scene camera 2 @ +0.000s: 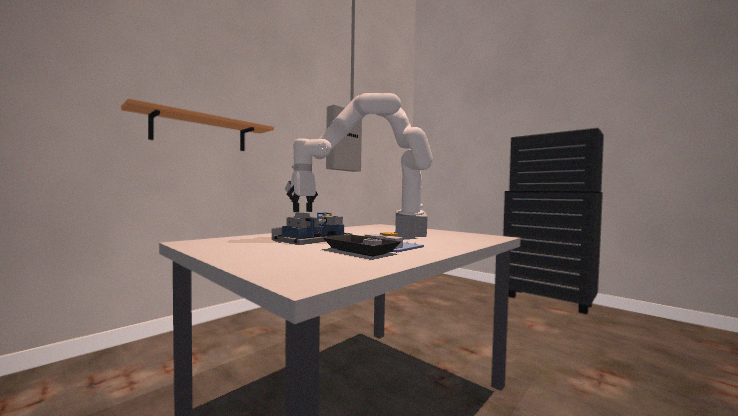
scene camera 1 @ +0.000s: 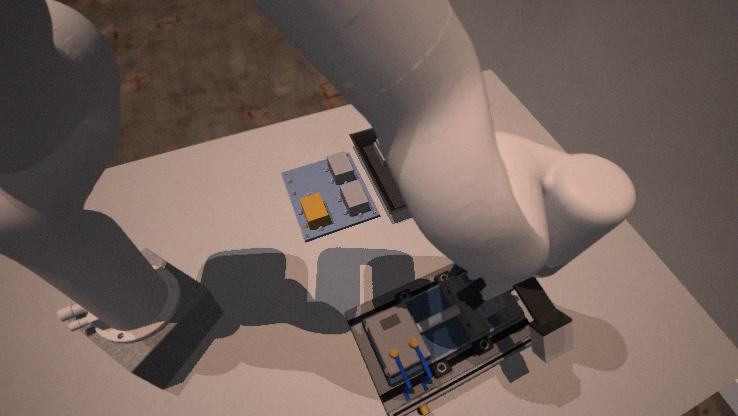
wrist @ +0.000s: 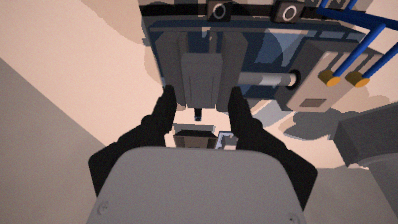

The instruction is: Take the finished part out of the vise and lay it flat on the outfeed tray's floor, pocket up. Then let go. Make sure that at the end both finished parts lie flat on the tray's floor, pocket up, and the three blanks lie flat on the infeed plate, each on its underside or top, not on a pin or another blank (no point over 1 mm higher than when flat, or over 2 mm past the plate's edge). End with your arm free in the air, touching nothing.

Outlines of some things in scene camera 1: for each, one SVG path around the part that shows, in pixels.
My gripper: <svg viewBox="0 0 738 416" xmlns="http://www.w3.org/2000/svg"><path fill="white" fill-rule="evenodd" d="M467 272L469 280L474 281L456 293L460 302L465 301L468 306L471 306L472 310L476 310L484 303L484 300L490 300L505 292L515 290L533 318L533 321L529 322L532 352L545 363L574 348L572 318L554 306L536 279L551 275L532 275L518 281L500 282L482 279Z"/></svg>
An orange block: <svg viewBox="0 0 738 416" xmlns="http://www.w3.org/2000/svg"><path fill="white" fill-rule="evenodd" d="M320 193L300 198L310 230L330 223L329 215Z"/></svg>
